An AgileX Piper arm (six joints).
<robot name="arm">
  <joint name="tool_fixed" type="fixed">
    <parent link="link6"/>
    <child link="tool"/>
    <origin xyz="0 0 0" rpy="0 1.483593 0"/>
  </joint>
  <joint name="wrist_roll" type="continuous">
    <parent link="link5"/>
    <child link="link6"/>
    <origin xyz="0.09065 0 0.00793"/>
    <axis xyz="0.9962 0 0.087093"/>
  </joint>
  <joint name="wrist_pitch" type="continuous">
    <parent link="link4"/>
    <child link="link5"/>
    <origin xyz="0 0 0"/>
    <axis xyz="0 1 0"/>
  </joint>
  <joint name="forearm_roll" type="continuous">
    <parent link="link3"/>
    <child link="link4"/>
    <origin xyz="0.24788 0 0.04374"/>
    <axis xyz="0.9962 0 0.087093"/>
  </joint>
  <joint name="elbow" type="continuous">
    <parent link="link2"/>
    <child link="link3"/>
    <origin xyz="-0.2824 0 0.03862"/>
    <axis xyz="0 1 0"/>
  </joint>
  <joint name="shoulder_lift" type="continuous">
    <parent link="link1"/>
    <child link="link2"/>
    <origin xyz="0 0 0"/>
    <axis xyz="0 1 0"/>
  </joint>
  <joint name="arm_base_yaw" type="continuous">
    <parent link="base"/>
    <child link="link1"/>
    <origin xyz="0 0 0.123"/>
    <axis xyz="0 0 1"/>
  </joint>
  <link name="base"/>
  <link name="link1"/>
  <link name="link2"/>
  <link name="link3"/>
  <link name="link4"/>
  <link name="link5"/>
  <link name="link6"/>
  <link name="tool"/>
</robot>
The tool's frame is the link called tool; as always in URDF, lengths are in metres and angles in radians. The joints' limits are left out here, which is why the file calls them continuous.
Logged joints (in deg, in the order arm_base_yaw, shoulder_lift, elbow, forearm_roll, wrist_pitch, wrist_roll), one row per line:
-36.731, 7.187, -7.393, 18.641, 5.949, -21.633
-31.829, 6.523, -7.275, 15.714, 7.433, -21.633
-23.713, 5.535, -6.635, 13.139, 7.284, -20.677
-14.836, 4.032, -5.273, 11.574, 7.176, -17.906
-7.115, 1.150, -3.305, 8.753, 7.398, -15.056
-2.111, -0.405, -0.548, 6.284, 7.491, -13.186
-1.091, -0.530, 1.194, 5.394, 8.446, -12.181
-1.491, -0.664, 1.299, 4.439, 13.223, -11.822
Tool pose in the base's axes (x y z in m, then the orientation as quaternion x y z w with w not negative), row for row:
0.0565, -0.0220, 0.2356, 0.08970, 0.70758, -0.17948, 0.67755
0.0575, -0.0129, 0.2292, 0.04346, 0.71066, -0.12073, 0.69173
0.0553, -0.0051, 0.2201, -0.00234, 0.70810, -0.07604, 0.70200
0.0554, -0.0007, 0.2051, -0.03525, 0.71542, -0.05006, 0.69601
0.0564, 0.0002, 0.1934, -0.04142, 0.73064, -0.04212, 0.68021
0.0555, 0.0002, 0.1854, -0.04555, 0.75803, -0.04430, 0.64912
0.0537, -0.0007, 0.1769, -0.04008, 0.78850, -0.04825, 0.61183
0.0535, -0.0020, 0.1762, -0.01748, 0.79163, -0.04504, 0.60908
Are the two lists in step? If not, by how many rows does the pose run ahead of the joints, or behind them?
The pose runs 2 rows ahead of the joints: the pose in row i belongs to the joints in row i + 2.
